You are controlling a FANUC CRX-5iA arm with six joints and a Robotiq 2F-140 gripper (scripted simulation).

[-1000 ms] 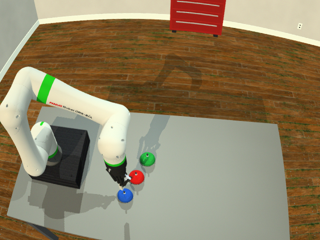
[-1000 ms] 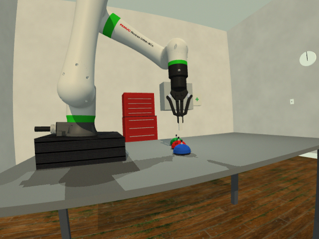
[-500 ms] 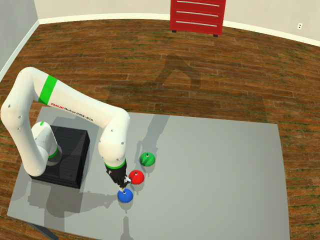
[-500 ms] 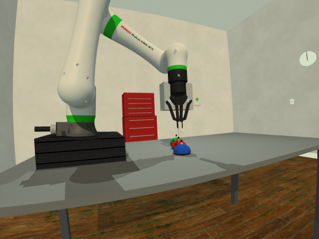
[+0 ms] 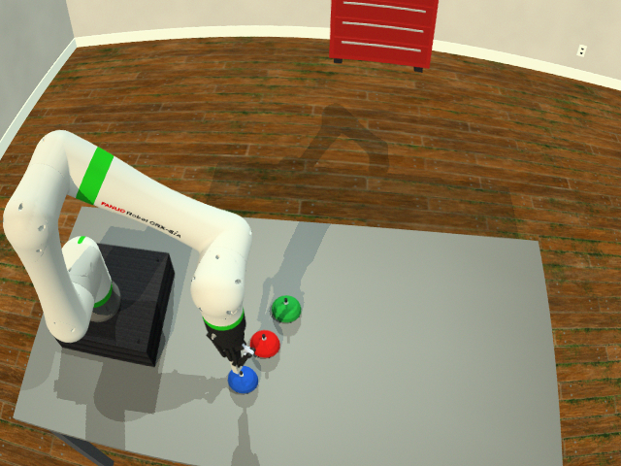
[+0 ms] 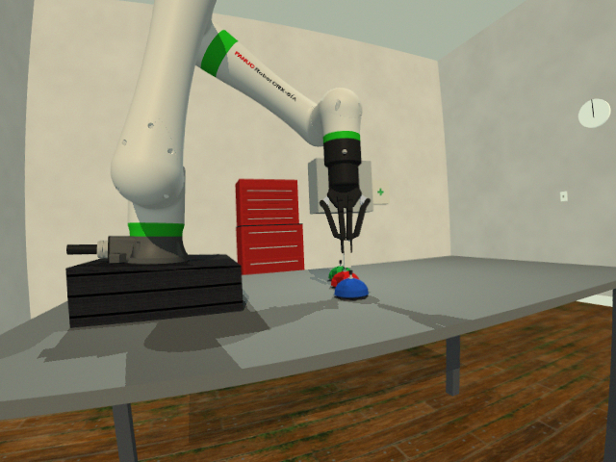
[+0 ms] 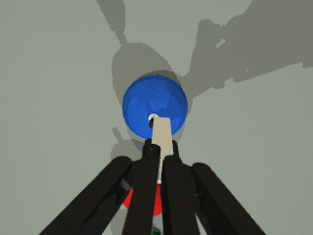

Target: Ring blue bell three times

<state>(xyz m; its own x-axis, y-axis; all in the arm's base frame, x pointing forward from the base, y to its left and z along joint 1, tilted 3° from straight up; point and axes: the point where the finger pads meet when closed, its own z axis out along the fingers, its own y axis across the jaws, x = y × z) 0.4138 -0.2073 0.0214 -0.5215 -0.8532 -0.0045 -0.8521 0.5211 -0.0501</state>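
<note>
My hand is 1 cm short of the blue bell and 7 cm above it. From my hand the other things lie so: red bell (7 cm ahead, 11 cm to the left, 7 cm below); green bell (14 cm ahead, 22 cm to the left, 7 cm below).
</note>
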